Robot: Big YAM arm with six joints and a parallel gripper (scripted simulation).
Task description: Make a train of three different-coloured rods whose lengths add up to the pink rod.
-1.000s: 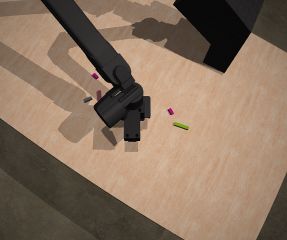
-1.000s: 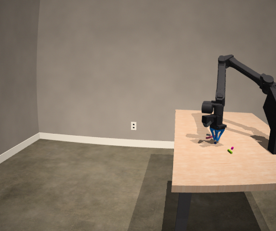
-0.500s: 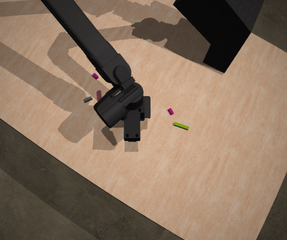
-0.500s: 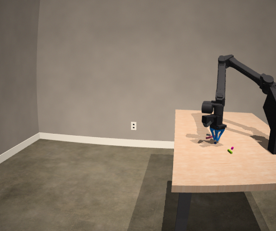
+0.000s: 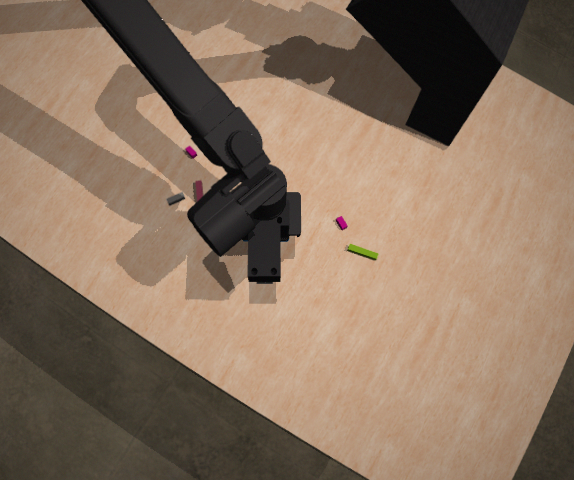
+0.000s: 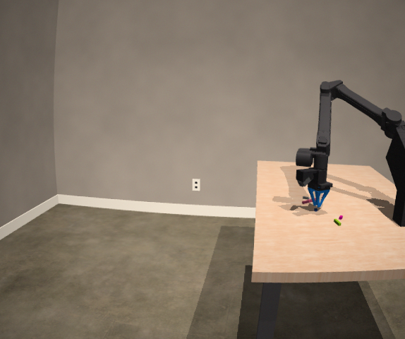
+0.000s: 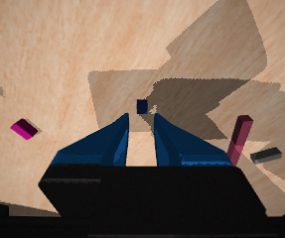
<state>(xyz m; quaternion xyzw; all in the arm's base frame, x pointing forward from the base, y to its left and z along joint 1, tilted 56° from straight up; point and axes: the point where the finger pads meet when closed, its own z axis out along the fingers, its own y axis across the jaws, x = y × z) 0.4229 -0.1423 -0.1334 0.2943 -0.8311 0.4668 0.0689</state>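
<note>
Right now my hand is 20 mm above the blue rod. Round my hand: grey rod (170 mm to the right, 30 mm ahead, 20 mm below); then pink rod (120 mm to the right, 20 mm below, 20 mm ahead); then lime rod (140 mm to the left, 70 mm behind, 20 mm below).
</note>
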